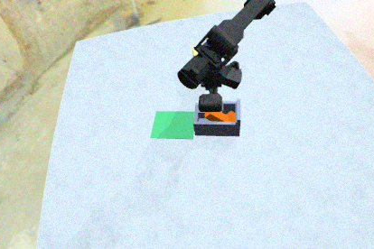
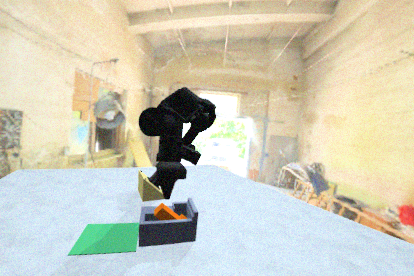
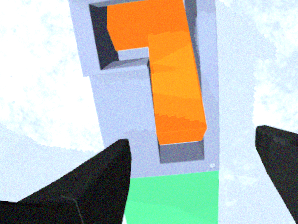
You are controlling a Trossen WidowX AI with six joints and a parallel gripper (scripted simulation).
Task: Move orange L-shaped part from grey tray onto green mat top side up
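Now: gripper tip 9 cm above the orange L-shaped part, 4 cm to the right of it and 1 cm past it. The rest, counted from my gripper tip: green mat 14 cm to the right, 14 cm below, 5 cm behind.
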